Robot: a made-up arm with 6 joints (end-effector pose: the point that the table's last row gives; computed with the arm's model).
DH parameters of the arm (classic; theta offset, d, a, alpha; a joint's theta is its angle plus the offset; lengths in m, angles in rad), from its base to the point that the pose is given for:
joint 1: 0 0.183 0 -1.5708
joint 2: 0.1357 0 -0.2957 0
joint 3: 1.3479 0 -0.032 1.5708
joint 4: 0 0.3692 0 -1.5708
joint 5: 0 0 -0.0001 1.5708
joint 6: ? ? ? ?
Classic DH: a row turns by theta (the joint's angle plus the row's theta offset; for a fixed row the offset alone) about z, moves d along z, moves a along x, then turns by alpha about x.
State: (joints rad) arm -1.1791 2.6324 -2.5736 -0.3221 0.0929 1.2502
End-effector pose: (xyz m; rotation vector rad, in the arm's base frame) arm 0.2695 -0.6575 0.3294 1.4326 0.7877 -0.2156
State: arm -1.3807 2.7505 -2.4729 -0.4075 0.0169 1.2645
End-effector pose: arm 0.1358 -0.7077 0.2056 1.6149 0.7785 -0.3829
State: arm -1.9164 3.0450 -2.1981 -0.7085 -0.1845 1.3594
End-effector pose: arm -0.2091 -0.6046 -0.0983 2.1348 0.6928 -0.5712
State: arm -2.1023 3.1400 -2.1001 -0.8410 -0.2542 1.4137
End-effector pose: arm -0.2831 -0.5065 -0.1854 2.3126 0.6265 -0.5203
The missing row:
joint 6: 0 0.0673 0 0
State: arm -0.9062 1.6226 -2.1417 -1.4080 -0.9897 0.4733
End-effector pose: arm 0.2691 -0.2533 0.7387 -0.9478 0.7538 -1.1676
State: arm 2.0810 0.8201 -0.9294 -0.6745 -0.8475 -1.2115
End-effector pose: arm -0.1355 0.1776 0.5754 -0.4627 -0.6529 0.5206
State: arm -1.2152 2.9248 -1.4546 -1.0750 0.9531 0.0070
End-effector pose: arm 0.0860 -0.3700 -0.1930 -0.2613 -2.2545 0.1137
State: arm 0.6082 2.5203 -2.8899 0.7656 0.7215 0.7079
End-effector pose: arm 0.5062 0.3899 0.5062 0.3024 2.0231 1.7532
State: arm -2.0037 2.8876 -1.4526 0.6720 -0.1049 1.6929
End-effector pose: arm -0.1831 -0.3855 -0.1991 2.3078 -1.6377 -0.0133
